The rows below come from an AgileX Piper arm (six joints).
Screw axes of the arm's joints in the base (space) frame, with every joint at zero. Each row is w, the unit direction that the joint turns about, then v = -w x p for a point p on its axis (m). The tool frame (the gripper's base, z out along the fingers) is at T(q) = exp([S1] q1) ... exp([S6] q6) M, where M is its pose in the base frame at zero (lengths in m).
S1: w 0 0 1 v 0 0 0
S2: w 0 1 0 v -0.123 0 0
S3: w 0 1 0 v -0.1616 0 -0.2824
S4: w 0.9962 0 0.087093 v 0 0.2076 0
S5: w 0 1 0 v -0.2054 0 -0.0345
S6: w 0.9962 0 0.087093 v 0 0.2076 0
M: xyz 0.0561 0 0.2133 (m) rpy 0 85.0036 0 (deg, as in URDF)
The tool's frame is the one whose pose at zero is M.
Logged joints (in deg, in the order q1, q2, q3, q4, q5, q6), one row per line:
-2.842 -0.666 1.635 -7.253 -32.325 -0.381
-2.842 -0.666 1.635 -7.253 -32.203 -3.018
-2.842 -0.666 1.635 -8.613 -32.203 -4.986
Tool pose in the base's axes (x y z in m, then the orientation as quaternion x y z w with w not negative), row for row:
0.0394 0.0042 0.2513 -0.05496 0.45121 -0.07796 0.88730
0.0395 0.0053 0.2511 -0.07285 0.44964 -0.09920 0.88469
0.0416 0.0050 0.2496 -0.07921 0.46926 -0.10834 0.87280
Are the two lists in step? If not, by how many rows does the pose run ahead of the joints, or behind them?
The pose runs 1 row ahead of the joints: the pose in row i belongs to the joints in row i + 1.
